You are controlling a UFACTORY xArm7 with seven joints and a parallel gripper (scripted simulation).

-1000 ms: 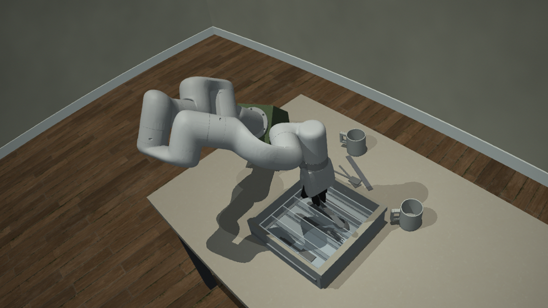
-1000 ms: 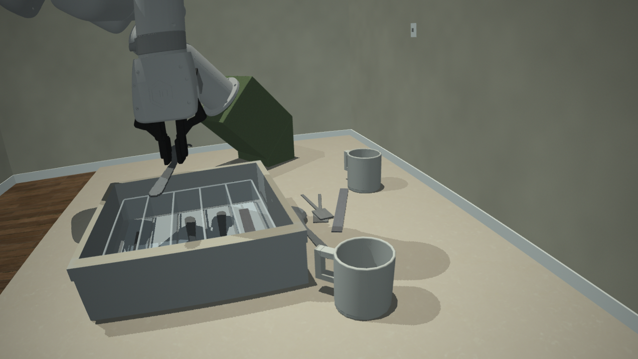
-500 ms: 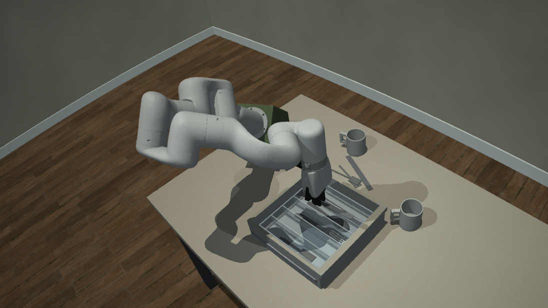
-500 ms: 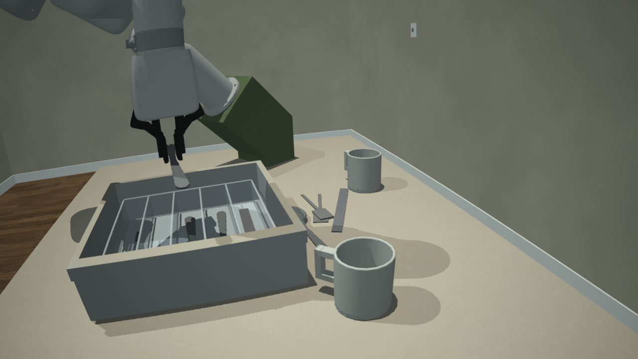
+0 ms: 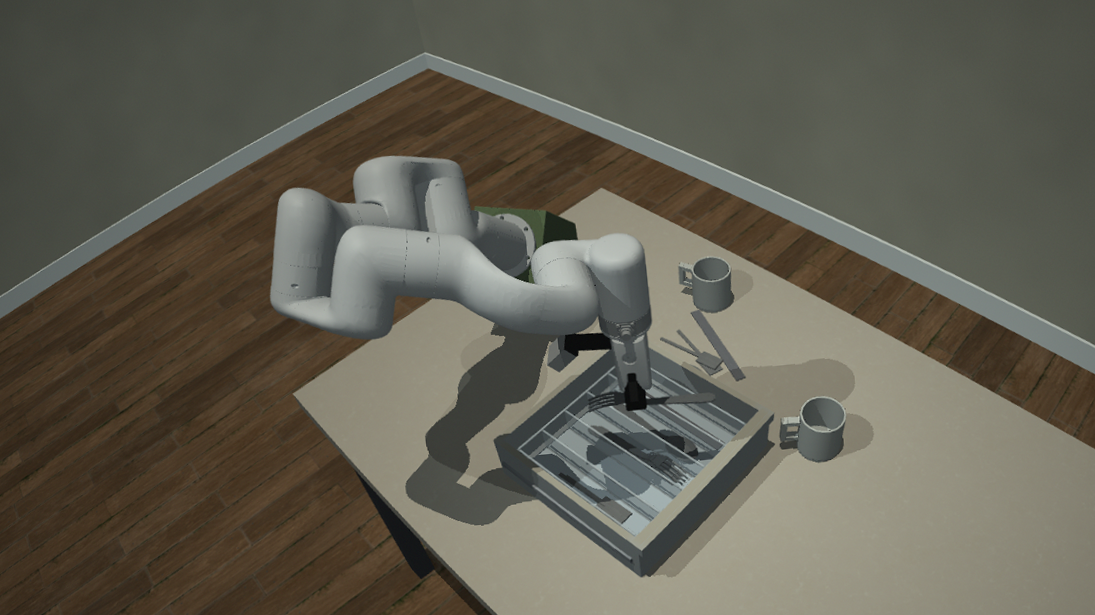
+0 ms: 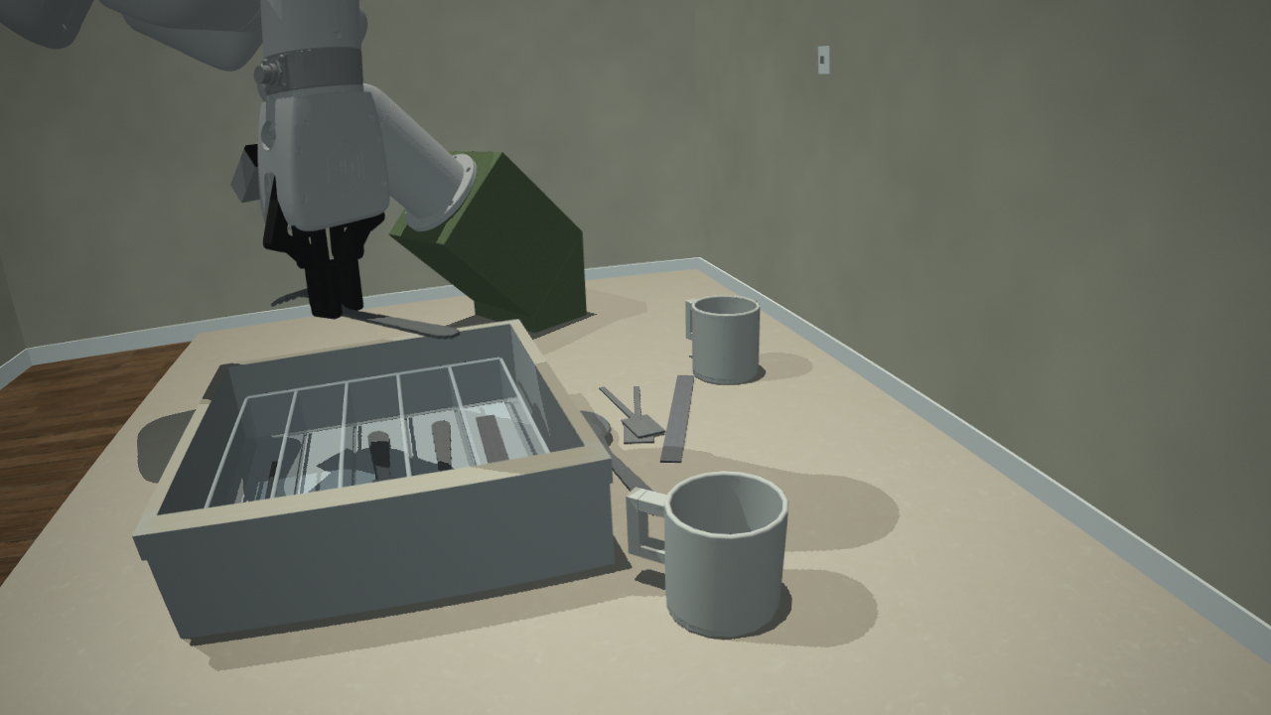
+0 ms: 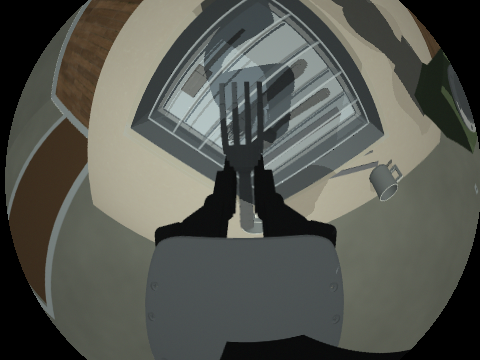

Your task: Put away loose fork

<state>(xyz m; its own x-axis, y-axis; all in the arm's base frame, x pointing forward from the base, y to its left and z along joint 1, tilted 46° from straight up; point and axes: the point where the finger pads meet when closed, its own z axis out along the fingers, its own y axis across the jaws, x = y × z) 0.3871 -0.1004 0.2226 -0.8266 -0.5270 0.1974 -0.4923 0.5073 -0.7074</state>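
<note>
Right now my hand is 20 mm past the grey cutlery tray, 20 mm to the right of it and 150 mm above it.
</note>
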